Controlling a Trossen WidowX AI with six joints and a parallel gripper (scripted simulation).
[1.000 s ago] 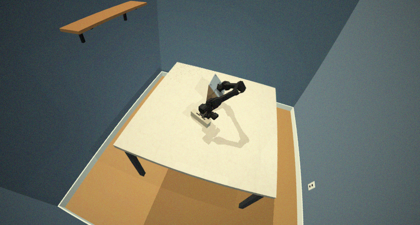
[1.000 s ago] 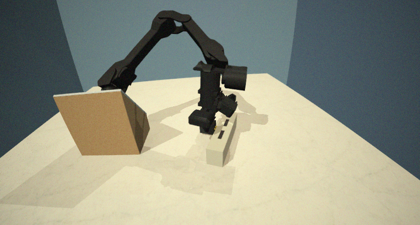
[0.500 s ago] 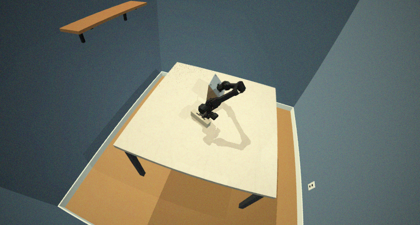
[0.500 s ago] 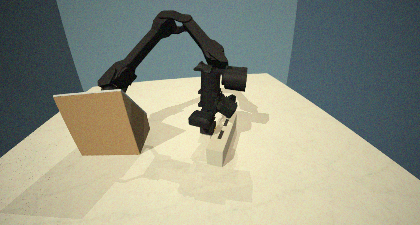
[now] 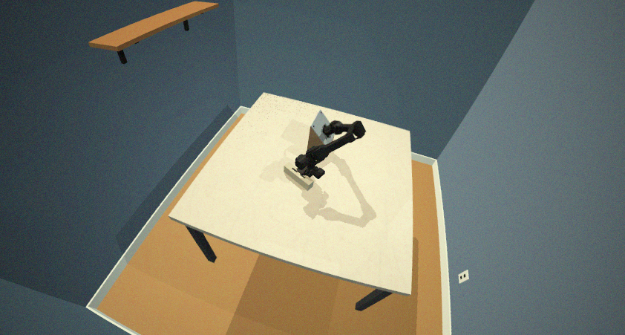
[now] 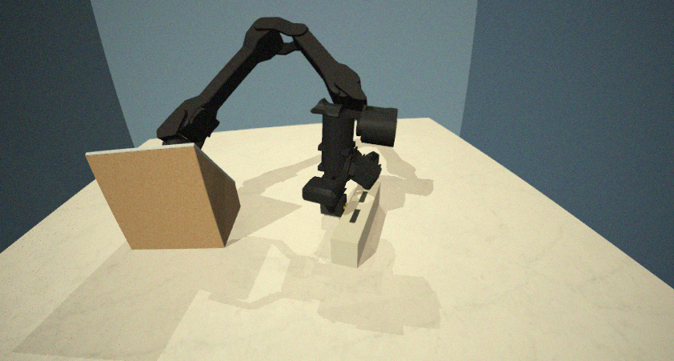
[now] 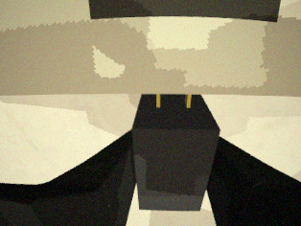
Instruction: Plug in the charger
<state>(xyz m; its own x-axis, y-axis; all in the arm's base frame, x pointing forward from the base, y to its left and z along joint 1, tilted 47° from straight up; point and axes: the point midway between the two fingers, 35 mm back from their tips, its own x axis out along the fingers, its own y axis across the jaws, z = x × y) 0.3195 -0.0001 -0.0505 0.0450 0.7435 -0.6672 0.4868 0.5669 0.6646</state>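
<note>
The black charger is 10 mm to the right of my gripper tip, 10 mm ahead of it and 10 mm above it.
</note>
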